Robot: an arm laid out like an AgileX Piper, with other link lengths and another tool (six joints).
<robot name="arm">
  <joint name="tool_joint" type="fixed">
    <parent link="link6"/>
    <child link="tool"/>
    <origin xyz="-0.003 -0.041 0.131" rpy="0 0.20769 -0.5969"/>
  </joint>
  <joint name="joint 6" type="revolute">
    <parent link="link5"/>
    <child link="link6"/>
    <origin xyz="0 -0.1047 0" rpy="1.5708 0 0"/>
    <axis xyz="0 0 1"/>
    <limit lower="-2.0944" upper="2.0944"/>
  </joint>
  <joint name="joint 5" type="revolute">
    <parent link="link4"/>
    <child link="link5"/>
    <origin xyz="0 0 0" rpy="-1.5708 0 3.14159"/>
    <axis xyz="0 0 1"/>
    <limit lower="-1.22" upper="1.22"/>
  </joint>
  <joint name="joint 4" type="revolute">
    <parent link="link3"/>
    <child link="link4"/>
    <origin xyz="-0.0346 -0.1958 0" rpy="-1.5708 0 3.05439"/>
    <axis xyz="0 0 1"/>
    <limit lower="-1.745" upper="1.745"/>
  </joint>
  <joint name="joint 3" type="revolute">
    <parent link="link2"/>
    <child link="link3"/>
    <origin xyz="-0.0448 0.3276 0"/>
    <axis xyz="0 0 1"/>
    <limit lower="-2.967" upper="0"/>
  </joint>
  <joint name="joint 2" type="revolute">
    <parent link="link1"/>
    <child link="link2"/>
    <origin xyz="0 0 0" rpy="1.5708 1.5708 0"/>
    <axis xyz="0 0 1"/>
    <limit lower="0" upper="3.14"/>
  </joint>
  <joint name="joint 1" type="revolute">
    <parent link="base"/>
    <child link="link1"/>
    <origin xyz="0 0 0.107" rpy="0 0 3.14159"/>
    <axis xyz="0 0 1"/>
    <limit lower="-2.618" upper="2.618"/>
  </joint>
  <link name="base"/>
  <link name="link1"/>
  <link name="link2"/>
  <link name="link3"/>
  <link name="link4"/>
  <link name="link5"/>
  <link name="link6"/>
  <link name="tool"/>
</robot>
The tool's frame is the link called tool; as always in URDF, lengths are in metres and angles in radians.
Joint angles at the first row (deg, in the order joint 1, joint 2, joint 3, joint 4, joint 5, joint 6):
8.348 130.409 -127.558 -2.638 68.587 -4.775
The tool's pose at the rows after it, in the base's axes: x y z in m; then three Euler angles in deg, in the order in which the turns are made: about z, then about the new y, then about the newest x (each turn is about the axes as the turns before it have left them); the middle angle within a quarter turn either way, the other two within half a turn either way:
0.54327 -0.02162 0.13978 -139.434 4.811 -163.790
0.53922 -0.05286 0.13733 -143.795 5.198 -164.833
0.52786 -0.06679 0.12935 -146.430 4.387 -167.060
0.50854 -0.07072 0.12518 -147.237 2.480 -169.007
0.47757 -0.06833 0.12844 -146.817 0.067 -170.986
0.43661 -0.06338 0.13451 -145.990 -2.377 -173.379
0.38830 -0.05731 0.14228 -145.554 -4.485 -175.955
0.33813 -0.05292 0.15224 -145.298 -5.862 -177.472
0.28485 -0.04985 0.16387 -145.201 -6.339 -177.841
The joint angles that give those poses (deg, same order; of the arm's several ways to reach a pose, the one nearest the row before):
3.093 130.409 -127.560 -2.690 69.079 -3.846
-0.508 130.407 -127.267 -1.920 69.133 -3.092
-2.476 129.823 -124.864 -0.812 69.297 -2.558
-3.211 127.591 -119.951 -0.341 69.299 -2.617
-3.294 123.001 -112.247 0.000 69.300 -3.214
-3.294 116.924 -102.834 0.655 69.359 -4.100
-3.295 109.895 -92.874 1.499 69.675 -4.538
-3.294 102.080 -83.100 1.882 69.735 -4.742
-3.295 92.976 -73.436 1.883 69.779 -4.801

